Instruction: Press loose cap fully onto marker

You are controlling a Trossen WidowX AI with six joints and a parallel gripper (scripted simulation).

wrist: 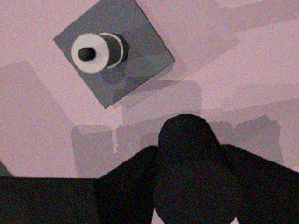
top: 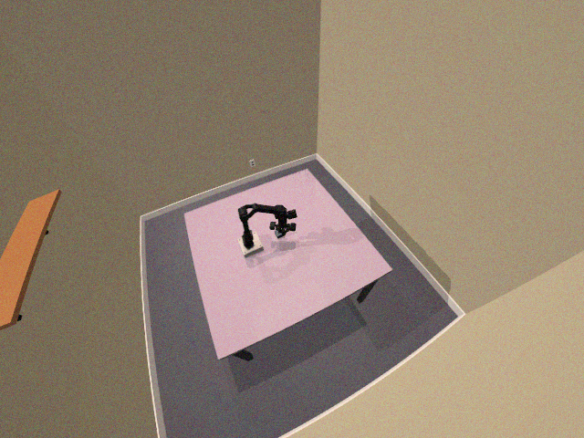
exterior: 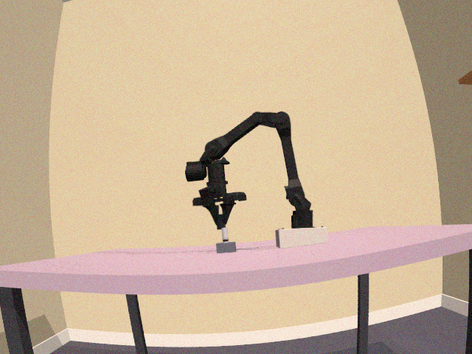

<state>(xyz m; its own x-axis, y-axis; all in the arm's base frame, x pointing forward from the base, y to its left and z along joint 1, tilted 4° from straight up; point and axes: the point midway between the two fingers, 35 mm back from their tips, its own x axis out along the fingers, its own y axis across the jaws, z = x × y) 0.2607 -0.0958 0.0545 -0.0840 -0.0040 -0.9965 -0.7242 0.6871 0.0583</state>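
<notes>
The holder block is 70 mm to the left of my gripper tip and 80 mm below it. From my gripper tip the other things lie so: marker cap 10 mm above.
</notes>
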